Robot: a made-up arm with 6 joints.
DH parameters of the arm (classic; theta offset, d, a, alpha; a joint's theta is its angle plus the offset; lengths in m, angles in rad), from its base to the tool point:
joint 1: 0 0.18 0 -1.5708
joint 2: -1.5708 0 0.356 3.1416
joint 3: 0 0 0 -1.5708
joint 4: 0 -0.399 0 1.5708
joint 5: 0 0.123 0 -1.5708
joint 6: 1.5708 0 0 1.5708
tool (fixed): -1.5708 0 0 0
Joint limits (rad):
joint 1: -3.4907..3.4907
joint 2: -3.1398..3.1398
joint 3: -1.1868..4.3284
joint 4: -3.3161..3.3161
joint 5: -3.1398..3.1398
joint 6: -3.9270..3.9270
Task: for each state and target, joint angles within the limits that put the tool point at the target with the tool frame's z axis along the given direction. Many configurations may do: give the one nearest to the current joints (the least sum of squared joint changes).
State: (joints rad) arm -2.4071 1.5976 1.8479 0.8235 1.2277 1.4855
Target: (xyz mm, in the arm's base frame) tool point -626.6 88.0 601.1 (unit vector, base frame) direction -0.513 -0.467 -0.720
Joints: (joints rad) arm -3.1797 1.1656 1.6567 1.0230 1.2039 1.6747
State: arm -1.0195 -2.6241 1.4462 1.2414 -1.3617 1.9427
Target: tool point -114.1 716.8 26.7 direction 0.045 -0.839 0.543
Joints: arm -1.4358 -2.0900 0.6992 1.4353 -1.2855 2.2440
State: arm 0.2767 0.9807 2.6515 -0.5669 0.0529 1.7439
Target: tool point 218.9 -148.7 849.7 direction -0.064 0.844 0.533
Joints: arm -0.2324 0.7395 2.4876 -0.6974 0.9630 2.3379
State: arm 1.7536 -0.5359 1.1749 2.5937 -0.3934 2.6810
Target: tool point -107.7 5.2 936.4 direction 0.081 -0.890 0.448
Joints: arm 1.3197 -0.1271 1.2290 2.6034 0.2677 3.3566
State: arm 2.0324 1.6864 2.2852 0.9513 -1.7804 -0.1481
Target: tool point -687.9 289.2 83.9 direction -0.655 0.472 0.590
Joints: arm 2.7961 1.9480 1.7479 1.2472 -1.5363 -0.8713
